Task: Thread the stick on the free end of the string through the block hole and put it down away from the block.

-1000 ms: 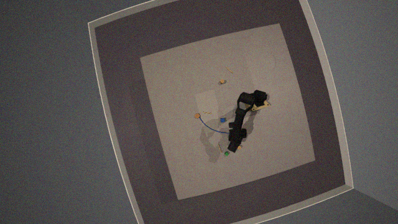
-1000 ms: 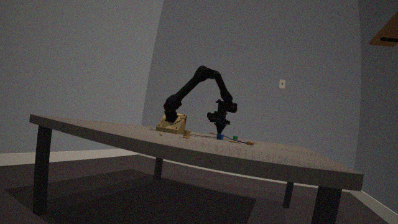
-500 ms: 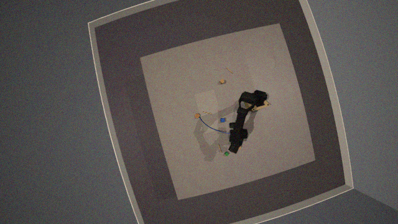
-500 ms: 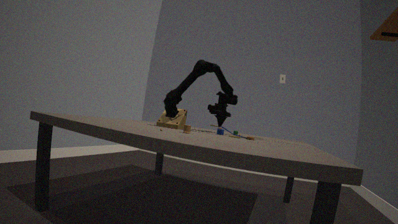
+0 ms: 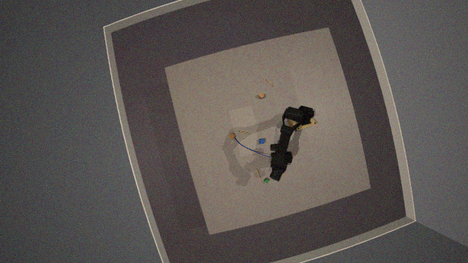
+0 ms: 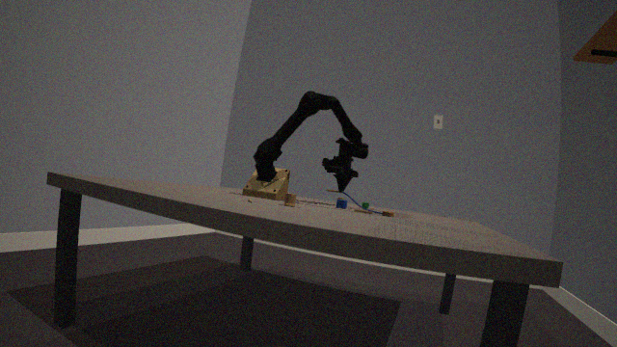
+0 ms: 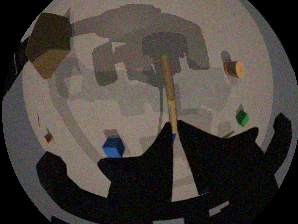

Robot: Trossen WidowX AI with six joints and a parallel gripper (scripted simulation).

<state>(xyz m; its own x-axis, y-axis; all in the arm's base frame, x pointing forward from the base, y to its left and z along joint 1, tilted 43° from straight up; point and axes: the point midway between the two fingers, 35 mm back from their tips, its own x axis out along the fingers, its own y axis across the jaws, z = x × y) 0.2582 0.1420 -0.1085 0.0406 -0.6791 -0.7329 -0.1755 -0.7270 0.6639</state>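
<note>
The green cube lies 80 mm ahead of my gripper tip, 160 mm to the left of it and 50 mm below it. Round my gripper tip: blue block (40 mm ahead, 120 mm to the right, 40 mm below); then thin wooden stick (20 mm behind); then round wooden button (230 mm ahead, 210 mm to the right, 50 mm below).
</note>
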